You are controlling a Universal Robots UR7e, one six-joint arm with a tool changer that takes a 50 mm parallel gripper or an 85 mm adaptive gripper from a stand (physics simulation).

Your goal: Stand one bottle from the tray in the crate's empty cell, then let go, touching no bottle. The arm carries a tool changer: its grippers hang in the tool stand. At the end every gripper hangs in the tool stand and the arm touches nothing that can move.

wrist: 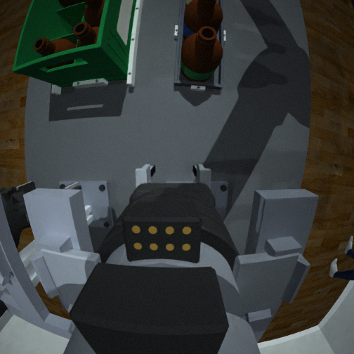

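Note:
A green crate [107,62] at the upper left holds several brown bottles; its upper part is cut off, and a cell with green dividers shows at its left side. A dark tray [177,75] stands right of it, with a green-banded bottle [201,52] at its near end and a blue-banded bottle [203,17] behind, both upright. The parallel gripper [173,173] sits low in the tool stand [285,215], below the arm's dark wrist part. Its pale fingers stand apart with no bottle between them. Gold contacts show on its body; whether it is coupled to the arm is hidden.
A second, dark gripper [19,206] shows partly at the left edge among pale stand parts. White brackets [131,60] border the crate. The arm's shadow falls across the grey table [150,130] right of the tray. A figure's legs [345,272] show at the right edge.

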